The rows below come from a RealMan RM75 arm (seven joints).
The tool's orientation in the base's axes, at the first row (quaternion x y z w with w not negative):
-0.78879 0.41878 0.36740 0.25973
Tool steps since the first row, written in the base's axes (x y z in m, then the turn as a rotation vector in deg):
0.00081 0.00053 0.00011 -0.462 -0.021 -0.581
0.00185 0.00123 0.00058 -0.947 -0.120 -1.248
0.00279 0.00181 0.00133 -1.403 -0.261 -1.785
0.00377 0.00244 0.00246 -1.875 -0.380 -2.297
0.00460 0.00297 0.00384 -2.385 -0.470 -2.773
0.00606 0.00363 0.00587 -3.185 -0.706 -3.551
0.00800 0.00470 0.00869 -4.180 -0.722 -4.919
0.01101 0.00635 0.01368 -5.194 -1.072 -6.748
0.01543 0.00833 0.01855 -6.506 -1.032 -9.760
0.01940 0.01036 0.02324 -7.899 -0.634 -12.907
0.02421 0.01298 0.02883 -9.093 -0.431 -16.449
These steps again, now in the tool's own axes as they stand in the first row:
-0.00003 -0.00097 0.00002 0.298 0.463 0.498
-0.00034 -0.00227 -0.00013 0.692 0.995 0.999
-0.00085 -0.00344 -0.00050 1.013 1.511 1.383
-0.00168 -0.00472 -0.00108 1.298 2.026 1.773
-0.00271 -0.00584 -0.00182 1.527 2.555 2.177
-0.00409 -0.00763 -0.00308 1.954 3.437 2.760
-0.00610 -0.01012 -0.00470 2.675 4.432 3.923
-0.00971 -0.01404 -0.00757 3.913 5.663 5.127
-0.01285 -0.01932 -0.01065 5.797 7.066 7.424
-0.01603 -0.02422 -0.01342 7.590 8.369 10.086
-0.01990 -0.03023 -0.01661 9.866 9.643 12.772

